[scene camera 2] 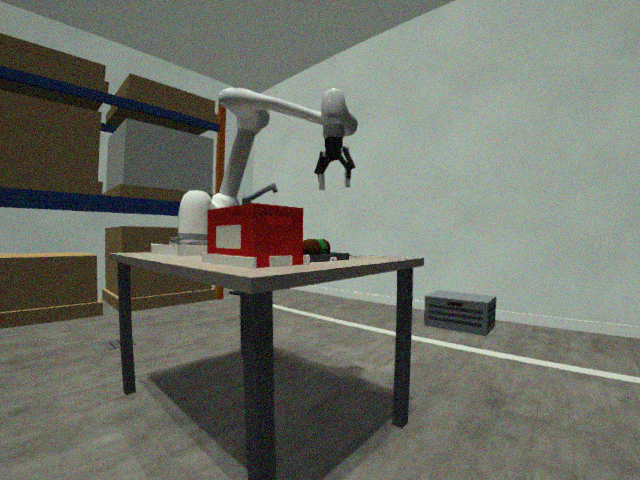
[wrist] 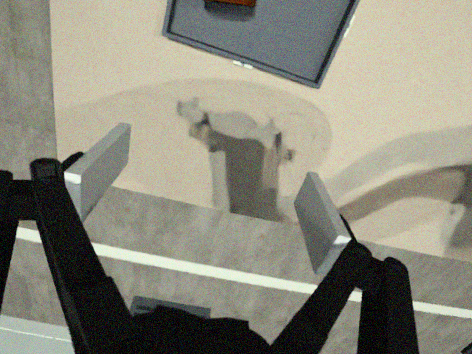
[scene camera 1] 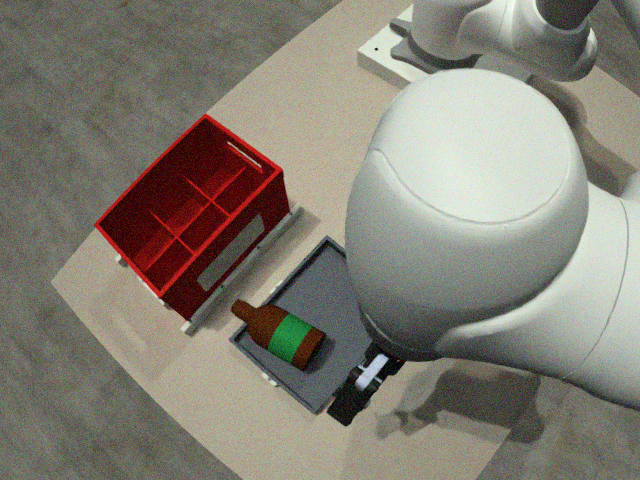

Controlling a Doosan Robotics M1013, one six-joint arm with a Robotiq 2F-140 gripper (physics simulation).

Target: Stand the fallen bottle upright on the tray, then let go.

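Places are measured from the arm's base along level axes (x right, y ahead, z up), in metres.
Where they show: gripper, between the fingertips: (scene camera 2: 334, 188) (wrist: 218, 166); arm's base, origin of its link: (scene camera 2: 193, 245) (scene camera 1: 439, 51).
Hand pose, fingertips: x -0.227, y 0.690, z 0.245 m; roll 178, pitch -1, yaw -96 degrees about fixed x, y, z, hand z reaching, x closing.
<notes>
Things, the pixels of their top centre, and the offset from my fingertips. "*": a spot on its surface instead.
- brown bottle with a green band, centre of its top: (scene camera 1: 270, 324) (scene camera 2: 310, 239) dx +0.185, dy +0.019, dz -0.211 m
- grey tray, a spot on its surface: (wrist: 280, 37) * dx +0.077, dy -0.069, dz -0.285 m
- bottle's base, a spot on its surface: (wrist: 237, 2) * dx +0.110, dy +0.003, dz -0.214 m
- red divided crate, centre of its top: (scene camera 1: 181, 197) (scene camera 2: 253, 209) dx +0.397, dy -0.054, dz -0.115 m
- pale strip, a spot on its surface: (scene camera 1: 242, 268) * dx +0.294, dy -0.041, dz -0.261 m
A brown bottle with a green band (scene camera 1: 289, 338) (scene camera 2: 316, 245) lies on its side on the grey tray (scene camera 1: 338, 310) (wrist: 280, 37). In scene camera 1 its neck points up and left, over the tray's rim towards the red crate. In the wrist view a small part of the bottle's base (wrist: 237, 2) shows at the top edge. My gripper (scene camera 2: 334, 187) (wrist: 218, 166) is open and empty, pointing down high above the table, off to the side of the tray. In scene camera 1 the arm hides most of the gripper and the tray's right part.
A red divided crate (scene camera 1: 175, 237) (scene camera 2: 273, 232) stands beside the tray, with a pale strip (scene camera 1: 242, 268) along its foot. The arm's white base plate (scene camera 1: 385, 56) is at the table's far end. A shelf rack (scene camera 2: 221, 155) with boxes and a grey floor crate (scene camera 2: 460, 312) stand beyond the table.
</notes>
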